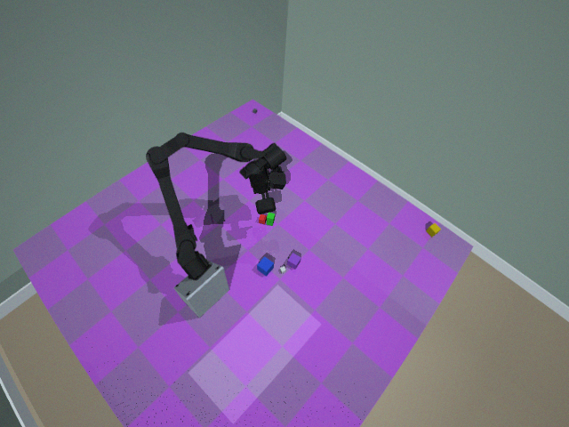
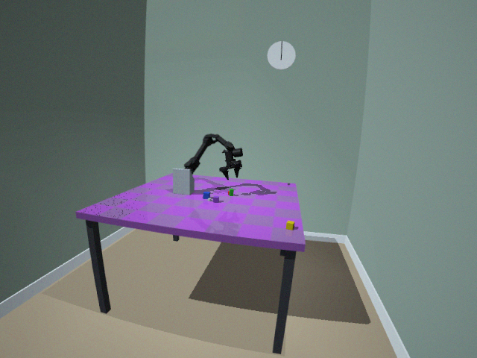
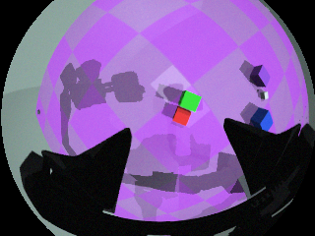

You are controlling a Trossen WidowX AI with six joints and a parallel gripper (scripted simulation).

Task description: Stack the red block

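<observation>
The red block is 110 mm below my gripper tip and 20 mm behind it. Round my gripper tip: blue block: 170 mm behind, 130 mm to the right, 100 mm below; then small white block: 180 mm to the right, 140 mm behind, 120 mm below; then purple block: 200 mm to the right, 110 mm below, 90 mm behind.
</observation>
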